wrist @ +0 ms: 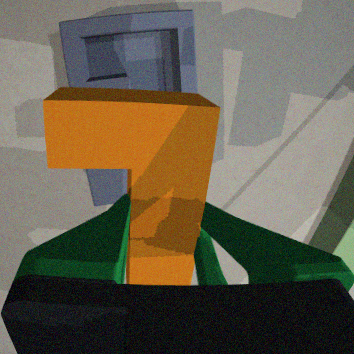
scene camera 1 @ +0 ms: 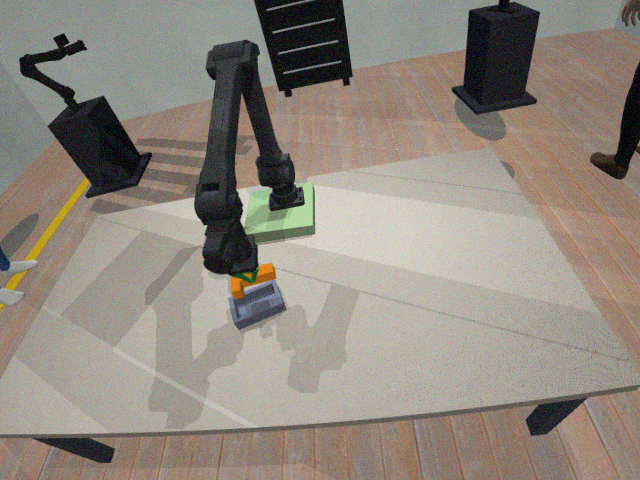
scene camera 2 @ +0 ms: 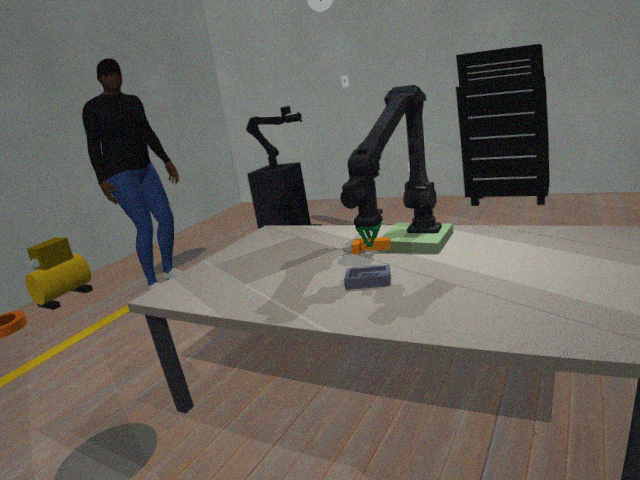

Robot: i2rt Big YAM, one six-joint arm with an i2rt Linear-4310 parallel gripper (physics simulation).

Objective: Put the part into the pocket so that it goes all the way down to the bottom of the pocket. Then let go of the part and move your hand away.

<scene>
my gripper: holds an orange L-shaped block [wrist: 165, 139]
</scene>
